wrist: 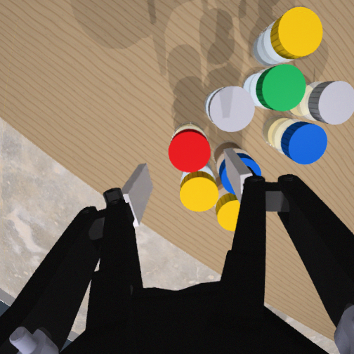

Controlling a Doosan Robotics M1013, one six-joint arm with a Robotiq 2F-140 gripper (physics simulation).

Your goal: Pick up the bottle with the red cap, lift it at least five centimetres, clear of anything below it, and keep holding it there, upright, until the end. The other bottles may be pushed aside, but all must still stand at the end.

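Observation:
The bottle with the red cap [189,150] stands upright near the middle of the wrist view, at the left edge of the group. A yellow-capped bottle [199,191] stands right next to it, on the side nearer the gripper. My gripper [186,168] is partly open and holds nothing. It appears above the bottles, pointing down. The right finger overlaps a blue-capped bottle [231,176] in the view and hides part of it. The left finger is over wood left of the red cap. How high the fingertips are above the caps I cannot tell.
Another yellow-capped bottle [229,213] stands partly behind the right finger. A white-capped bottle [231,109] is up and right of the red cap. Farther right are green [283,87], grey-white [335,102], blue [306,143] and yellow [299,32] caps. The wooden table's [60,100] edge runs diagonally at lower left.

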